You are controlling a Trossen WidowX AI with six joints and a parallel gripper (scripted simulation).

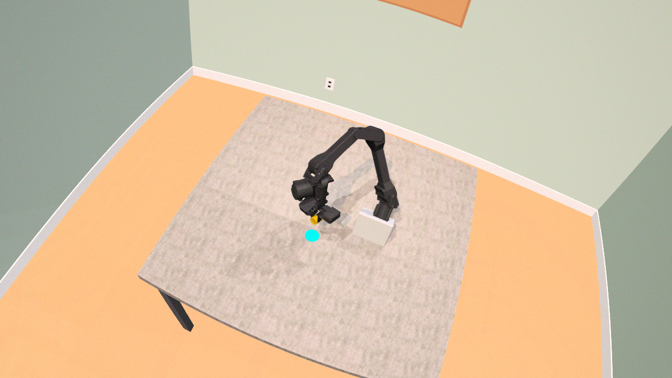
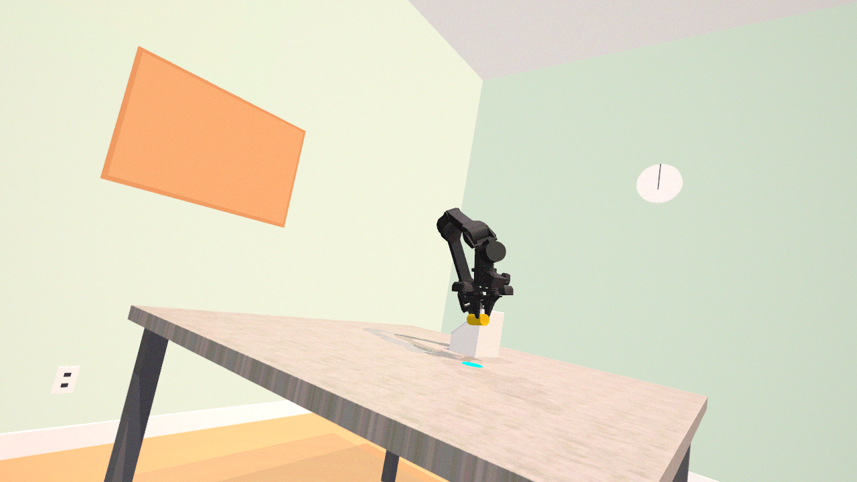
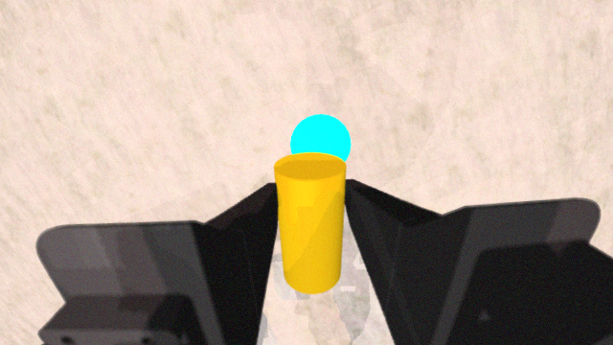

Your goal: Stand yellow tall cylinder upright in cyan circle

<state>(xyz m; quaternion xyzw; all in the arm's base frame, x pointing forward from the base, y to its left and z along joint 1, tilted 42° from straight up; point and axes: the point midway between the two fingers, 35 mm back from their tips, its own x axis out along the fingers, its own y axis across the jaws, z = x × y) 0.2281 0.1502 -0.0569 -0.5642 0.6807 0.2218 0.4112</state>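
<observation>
Right now my gripper tip is 13 cm above the cyan circle and 1 cm to the left of it. Also, from my gripper tip: yellow cylinder 2 cm to the right, 1 cm behind.
</observation>
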